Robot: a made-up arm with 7 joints. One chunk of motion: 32 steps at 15 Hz.
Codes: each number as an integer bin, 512 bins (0 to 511) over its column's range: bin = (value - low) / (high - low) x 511, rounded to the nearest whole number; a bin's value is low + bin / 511 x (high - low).
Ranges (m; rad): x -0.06..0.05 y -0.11..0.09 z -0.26..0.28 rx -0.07..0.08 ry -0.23..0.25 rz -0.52..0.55
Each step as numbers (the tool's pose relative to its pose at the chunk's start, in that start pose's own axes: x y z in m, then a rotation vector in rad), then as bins.
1 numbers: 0.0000 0.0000 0.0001 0.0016 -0.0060 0.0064
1 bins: 279 281 246 244 238 251
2 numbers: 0.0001 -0.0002 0.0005 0.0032 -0.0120 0.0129
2 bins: 279 281 247 249 232 254
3 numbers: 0.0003 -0.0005 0.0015 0.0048 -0.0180 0.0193
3 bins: 280 280 247 255 226 258
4 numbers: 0.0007 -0.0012 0.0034 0.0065 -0.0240 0.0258
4 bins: 282 278 249 261 219 261
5 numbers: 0.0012 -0.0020 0.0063 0.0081 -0.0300 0.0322
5 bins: 284 276 252 266 213 264
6 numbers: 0.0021 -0.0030 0.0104 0.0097 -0.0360 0.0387
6 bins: 288 273 256 272 207 267
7 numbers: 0.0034 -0.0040 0.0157 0.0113 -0.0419 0.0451
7 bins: 295 271 261 277 200 270
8 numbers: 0.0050 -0.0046 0.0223 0.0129 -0.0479 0.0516
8 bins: 302 269 267 282 194 273
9 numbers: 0.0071 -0.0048 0.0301 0.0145 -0.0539 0.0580
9 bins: 312 269 275 288 187 276
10 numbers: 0.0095 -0.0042 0.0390 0.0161 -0.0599 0.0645
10 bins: 323 270 283 293 181 279
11 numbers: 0.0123 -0.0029 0.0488 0.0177 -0.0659 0.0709
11 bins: 336 274 292 299 175 282
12 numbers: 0.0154 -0.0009 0.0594 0.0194 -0.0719 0.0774
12 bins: 350 279 302 305 168 285
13 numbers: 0.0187 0.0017 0.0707 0.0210 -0.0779 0.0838
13 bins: 366 285 313 310 162 288
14 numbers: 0.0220 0.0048 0.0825 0.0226 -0.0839 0.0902
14 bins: 381 293 324 315 156 291
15 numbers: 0.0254 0.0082 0.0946 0.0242 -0.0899 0.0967
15 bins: 397 302 336 321 149 295
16 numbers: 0.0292 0.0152 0.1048 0.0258 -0.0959 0.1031
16 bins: 414 320 345 326 143 298
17 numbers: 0.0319 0.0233 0.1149 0.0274 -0.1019 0.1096
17 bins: 427 341 355 332 136 301
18 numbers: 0.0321 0.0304 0.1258 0.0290 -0.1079 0.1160
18 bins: 428 359 365 337 130 304
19 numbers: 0.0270 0.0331 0.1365 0.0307 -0.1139 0.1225
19 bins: 404 366 375 343 124 307
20 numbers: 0.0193 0.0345 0.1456 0.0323 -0.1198 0.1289
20 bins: 368 369 384 349 117 310
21 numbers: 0.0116 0.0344 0.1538 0.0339 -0.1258 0.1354
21 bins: 333 369 392 354 111 313
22 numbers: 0.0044 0.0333 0.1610 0.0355 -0.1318 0.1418
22 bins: 299 366 398 359 105 316
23 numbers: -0.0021 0.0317 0.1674 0.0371 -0.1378 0.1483
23 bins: 269 362 404 365 98 319
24 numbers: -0.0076 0.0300 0.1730 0.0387 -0.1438 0.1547
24 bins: 243 358 410 370 92 322
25 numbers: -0.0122 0.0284 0.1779 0.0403 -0.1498 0.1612
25 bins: 222 354 414 376 85 325
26 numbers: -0.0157 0.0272 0.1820 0.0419 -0.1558 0.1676
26 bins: 206 351 418 381 79 328
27 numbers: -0.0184 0.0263 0.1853 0.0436 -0.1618 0.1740
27 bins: 193 348 421 387 73 331
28 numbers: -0.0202 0.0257 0.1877 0.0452 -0.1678 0.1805
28 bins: 185 347 424 392 66 335
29 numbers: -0.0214 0.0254 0.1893 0.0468 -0.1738 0.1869
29 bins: 179 346 425 398 60 338
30 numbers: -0.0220 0.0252 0.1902 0.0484 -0.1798 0.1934
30 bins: 177 345 426 403 53 341
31 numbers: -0.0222 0.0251 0.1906 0.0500 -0.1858 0.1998
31 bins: 176 345 426 409 47 344
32 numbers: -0.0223 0.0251 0.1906 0.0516 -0.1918 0.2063
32 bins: 175 345 426 414 41 347
